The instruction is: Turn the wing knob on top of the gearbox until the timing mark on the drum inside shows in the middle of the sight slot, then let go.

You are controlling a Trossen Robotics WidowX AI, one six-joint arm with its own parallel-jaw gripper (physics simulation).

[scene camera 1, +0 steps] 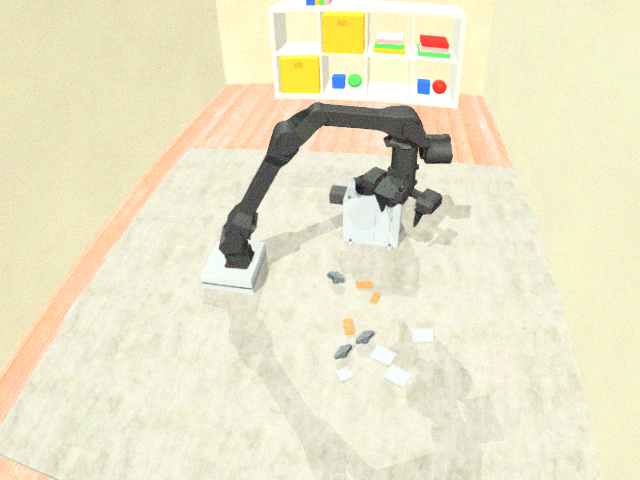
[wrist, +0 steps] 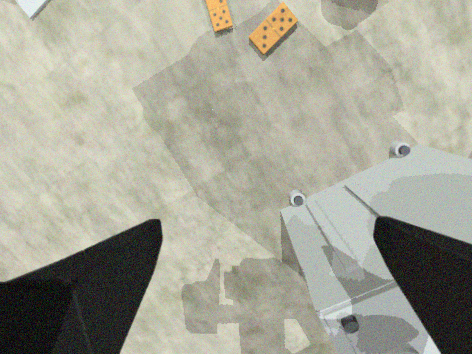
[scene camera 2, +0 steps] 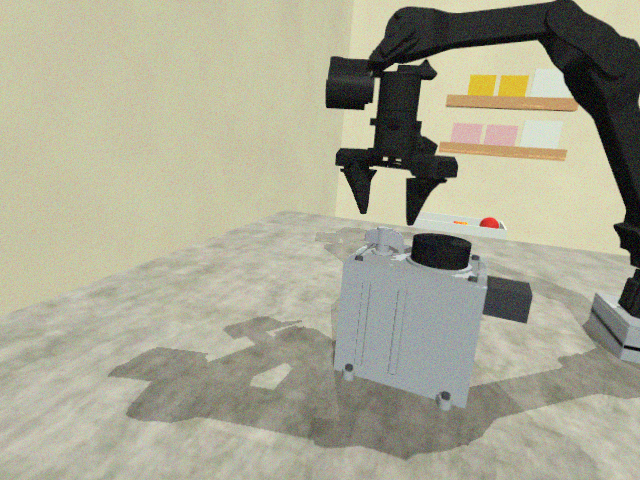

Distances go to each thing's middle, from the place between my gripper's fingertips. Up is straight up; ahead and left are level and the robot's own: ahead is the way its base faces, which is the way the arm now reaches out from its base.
My hand is 90 mm past the gearbox (scene camera 2: pixel 411 320), 130 mm to the right of it and 70 mm above it.
